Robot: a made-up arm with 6 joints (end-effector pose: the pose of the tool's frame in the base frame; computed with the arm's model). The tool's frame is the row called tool.
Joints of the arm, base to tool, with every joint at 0 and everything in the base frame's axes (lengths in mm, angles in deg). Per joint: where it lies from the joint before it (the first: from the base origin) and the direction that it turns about. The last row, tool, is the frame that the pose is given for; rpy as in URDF.
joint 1: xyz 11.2 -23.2 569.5 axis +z
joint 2: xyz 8 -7.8 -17.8 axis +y
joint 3: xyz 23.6 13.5 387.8 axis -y
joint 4: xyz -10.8 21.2 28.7 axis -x
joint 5: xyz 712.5 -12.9 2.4 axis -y
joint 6: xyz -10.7 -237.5 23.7 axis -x
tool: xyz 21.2 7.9 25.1 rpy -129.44 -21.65 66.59
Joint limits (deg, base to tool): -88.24..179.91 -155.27..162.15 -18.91..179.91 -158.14..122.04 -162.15..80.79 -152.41..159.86
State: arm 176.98 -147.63 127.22 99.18 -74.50 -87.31
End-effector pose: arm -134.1 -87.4 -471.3 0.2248 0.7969 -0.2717 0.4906
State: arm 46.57 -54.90 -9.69 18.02 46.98 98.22
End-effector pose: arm 223.0 -65.6 1372.7 0.7910 0.2982 0.3730 0.3824
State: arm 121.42 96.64 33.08 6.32 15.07 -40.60
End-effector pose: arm -212.0 776.8 -94.5 -0.0283 -0.5688 0.7790 0.2625
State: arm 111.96 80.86 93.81 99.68 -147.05 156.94
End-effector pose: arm -428.0 885.9 1011.2 -0.0177 -0.2890 -0.6970 0.6560
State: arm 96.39 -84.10 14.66 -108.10 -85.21 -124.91
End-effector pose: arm -78.4 -291.2 1360.2 0.3683 0.1001 0.8933 0.2375
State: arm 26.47 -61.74 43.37 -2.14 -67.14 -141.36
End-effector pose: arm -347.6 -475.6 1441.7 0.4519 -0.4179 -0.2244 0.7555
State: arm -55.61 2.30 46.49 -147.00 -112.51 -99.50
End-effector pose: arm 594.2 -399.8 1365.5 0.4171 -0.2245 0.2556 0.8428
